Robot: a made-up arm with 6 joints. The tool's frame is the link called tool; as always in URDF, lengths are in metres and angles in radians. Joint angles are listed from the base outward.
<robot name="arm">
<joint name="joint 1" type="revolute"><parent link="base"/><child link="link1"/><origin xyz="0.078 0.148 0.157" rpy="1.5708 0 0"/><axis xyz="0 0 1"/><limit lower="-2.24" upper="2.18"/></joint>
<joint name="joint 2" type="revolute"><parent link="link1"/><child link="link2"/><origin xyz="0.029 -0.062 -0.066" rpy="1.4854 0.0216 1.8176"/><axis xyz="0 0 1"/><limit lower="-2.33" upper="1.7"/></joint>
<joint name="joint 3" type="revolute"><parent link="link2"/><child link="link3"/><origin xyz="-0.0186 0.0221 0.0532" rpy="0.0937 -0.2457 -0.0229"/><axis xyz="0 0 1"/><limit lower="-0.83" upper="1.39"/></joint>
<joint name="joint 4" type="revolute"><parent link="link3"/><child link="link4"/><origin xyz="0.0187 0.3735 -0.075" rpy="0 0 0"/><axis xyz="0 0 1"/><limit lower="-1.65" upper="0.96"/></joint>
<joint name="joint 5" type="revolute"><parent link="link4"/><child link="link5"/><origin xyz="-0.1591 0.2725 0.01" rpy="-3.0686 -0.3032 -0.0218"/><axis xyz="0 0 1"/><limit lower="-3.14" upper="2.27"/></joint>
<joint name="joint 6" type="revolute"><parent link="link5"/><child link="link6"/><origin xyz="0.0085 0.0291 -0.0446" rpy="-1.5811 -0.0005 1.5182"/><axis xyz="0 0 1"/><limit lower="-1.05" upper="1.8"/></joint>
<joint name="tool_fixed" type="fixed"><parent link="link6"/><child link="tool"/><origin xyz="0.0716 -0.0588 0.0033" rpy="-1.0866 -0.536 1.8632"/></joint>
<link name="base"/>
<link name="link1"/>
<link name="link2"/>
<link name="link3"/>
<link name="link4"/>
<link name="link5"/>
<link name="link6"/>
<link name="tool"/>
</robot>
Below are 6 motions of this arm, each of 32 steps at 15 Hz.
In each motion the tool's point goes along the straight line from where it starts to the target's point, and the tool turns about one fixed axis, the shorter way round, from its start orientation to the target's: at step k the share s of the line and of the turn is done. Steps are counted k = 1, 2, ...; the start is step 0. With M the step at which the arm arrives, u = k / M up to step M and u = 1 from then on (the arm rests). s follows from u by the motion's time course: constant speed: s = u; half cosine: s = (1 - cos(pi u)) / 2; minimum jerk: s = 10 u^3 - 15 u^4 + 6 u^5.
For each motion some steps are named. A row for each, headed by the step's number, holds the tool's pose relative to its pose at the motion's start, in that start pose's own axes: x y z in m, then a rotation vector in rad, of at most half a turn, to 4 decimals.
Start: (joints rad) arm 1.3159 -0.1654 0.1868 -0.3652 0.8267 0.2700
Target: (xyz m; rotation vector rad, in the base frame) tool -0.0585 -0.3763 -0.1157 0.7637 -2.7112 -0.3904
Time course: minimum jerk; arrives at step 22
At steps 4, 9, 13, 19, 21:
4: -0.0109 0.0055 0.0118 -0.0003 -0.0472 0.0263
9: -0.0809 0.0409 0.0879 -0.0021 -0.3505 0.1951
13: -0.1618 0.0819 0.1758 -0.0042 -0.7012 0.3903
19: -0.2377 0.1203 0.2583 -0.0062 -1.0301 0.5735
21: -0.2425 0.1227 0.2634 -0.0063 -1.0507 0.5849

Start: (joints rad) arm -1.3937 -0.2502 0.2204 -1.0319 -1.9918 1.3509
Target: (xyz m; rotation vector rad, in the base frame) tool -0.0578 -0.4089 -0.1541 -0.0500 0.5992 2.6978
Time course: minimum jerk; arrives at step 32
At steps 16, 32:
16: 0.1610 -0.1126 -0.0832 -0.2010 -0.0198 -0.2220
32: 0.3221 -0.2252 -0.1664 -0.4020 -0.0397 -0.4440

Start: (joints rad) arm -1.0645 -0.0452 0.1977 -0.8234 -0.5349 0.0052
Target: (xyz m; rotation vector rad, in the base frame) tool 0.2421 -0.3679 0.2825 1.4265 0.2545 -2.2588
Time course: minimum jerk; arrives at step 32
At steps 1, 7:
1: -0.0001 0.0000 0.0000 0.0001 0.0000 0.0000
7: -0.0153 0.0112 -0.0023 0.0364 0.0039 -0.0111

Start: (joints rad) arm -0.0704 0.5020 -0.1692 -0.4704 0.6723 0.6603
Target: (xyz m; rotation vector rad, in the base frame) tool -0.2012 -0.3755 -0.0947 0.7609 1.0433 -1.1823
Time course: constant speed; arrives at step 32
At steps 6, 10, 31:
6: -0.0434 0.0111 0.0577 -0.1783 0.1300 -0.2076
10: -0.0724 0.0186 0.0962 -0.2971 0.2167 -0.3459
31: -0.2244 0.0575 0.2983 -0.9210 0.6716 -1.0724

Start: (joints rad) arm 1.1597 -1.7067 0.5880 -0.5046 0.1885 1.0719
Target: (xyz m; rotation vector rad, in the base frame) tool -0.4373 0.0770 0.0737 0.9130 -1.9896 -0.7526
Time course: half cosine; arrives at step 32
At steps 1, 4, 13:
1: -0.0001 0.0003 0.0004 -0.0010 0.0014 -0.0009
4: -0.0022 0.0051 0.0071 -0.0161 0.0226 -0.0149
13: -0.0207 0.0475 0.0662 -0.1501 0.2106 -0.1387

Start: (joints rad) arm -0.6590 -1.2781 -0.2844 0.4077 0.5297 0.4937
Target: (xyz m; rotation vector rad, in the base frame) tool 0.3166 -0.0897 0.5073 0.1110 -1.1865 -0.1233
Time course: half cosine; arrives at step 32
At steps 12, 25, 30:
12: 0.0266 0.0049 -0.0133 0.1518 -0.2290 0.1986
25: 0.0764 0.0140 -0.0382 0.4360 -0.6577 0.5703
30: 0.0853 0.0156 -0.0426 0.4871 -0.7348 0.6371

